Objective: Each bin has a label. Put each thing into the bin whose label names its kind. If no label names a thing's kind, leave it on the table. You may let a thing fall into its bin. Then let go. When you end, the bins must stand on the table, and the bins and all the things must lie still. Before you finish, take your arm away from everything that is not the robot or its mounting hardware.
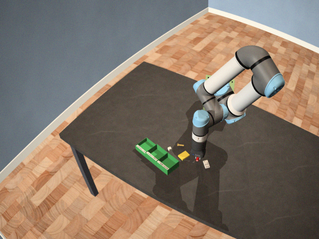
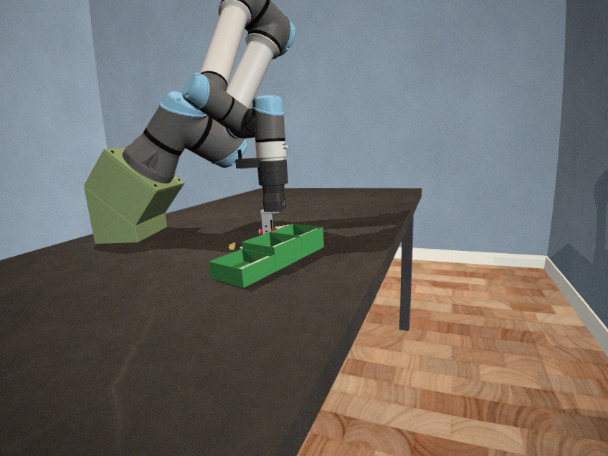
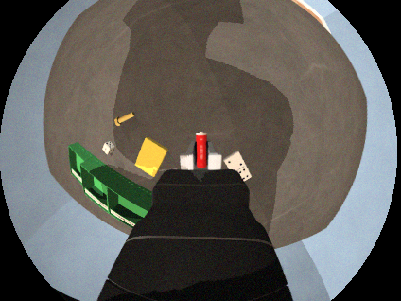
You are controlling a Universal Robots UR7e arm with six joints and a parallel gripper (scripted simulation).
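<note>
Right now the white domino is 1 cm ahead of my hand, 6 cm to the left of it and 1 cm below it. Round my hand: flat yellow block (4 cm ahead, 7 cm to the right, 1 cm below); brass bolt (14 cm to the right, 1 cm below); red battery (1 cm below).
</note>
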